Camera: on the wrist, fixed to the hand. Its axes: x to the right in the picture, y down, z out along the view.
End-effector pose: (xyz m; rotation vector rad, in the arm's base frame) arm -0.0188 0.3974 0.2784 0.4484 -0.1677 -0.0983
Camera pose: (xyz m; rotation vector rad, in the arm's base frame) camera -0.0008 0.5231 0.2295 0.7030 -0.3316 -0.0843
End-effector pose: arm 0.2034 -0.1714 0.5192 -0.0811 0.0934 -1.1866
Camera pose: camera 0.2748 -0.1331 0.4099 0.0661 -0.1899 -1.1550
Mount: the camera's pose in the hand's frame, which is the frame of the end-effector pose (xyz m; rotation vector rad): -0.0057 0.0923 -0.0998 0.2643 -0.1456 0.0252
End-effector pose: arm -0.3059 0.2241 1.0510 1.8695 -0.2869 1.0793
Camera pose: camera -0.4191 0.2533 1.1206 2.1909 -0.2617 1.0395
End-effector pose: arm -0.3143 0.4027 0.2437 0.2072 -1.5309 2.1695
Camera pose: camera -0.3372 0.4685 0.1268 0.4431 -1.3213 2.4196
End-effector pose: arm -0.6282 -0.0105 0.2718 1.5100 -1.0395 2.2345
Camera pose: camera -0.7481 -0.0078 0.2075 1.7992 -0.8293 2.3860
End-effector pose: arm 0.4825 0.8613 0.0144 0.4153 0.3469 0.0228
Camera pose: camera 0.4482 0.9844 -0.0324 0.6793 0.2010 -0.0290
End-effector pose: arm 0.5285 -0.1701 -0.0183 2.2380 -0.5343 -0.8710
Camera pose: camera 0.5835 -0.1872 0.1050 2.4087 -0.7834 -1.0052
